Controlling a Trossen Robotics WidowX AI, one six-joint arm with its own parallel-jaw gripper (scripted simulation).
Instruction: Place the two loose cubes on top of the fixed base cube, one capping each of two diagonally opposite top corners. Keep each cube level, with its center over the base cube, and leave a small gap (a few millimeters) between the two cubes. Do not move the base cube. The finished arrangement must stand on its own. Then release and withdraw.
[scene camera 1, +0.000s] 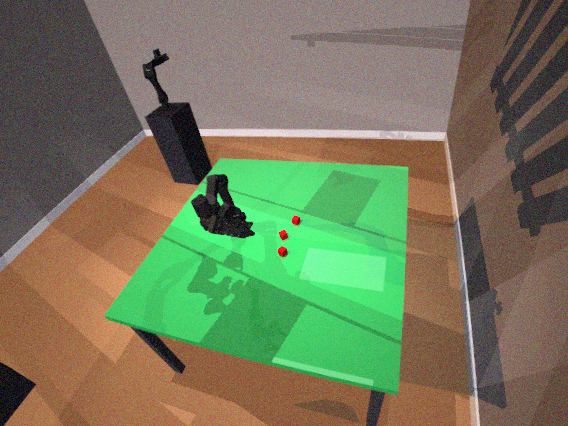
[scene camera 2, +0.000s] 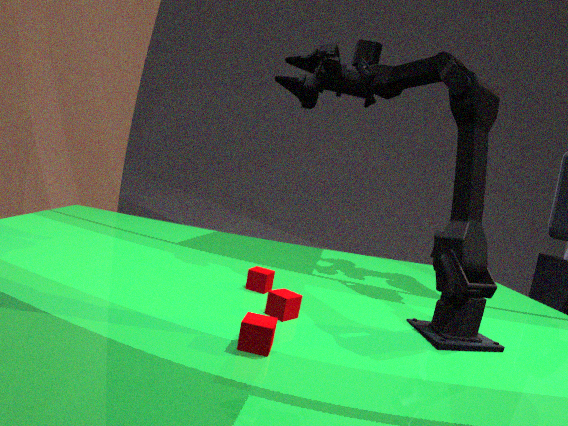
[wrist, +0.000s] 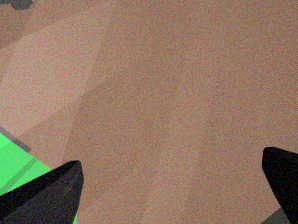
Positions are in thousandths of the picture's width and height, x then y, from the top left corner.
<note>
My gripper (scene camera 2: 494, 161) is open, with nothing in its grasp. Also in view: a red cube (scene camera 2: 452, 785) and a red cube (scene camera 2: 501, 717).
My gripper shows as well in scene camera 1 (scene camera 1: 436, 546) and in the wrist view (wrist: 582, 739).
</note>
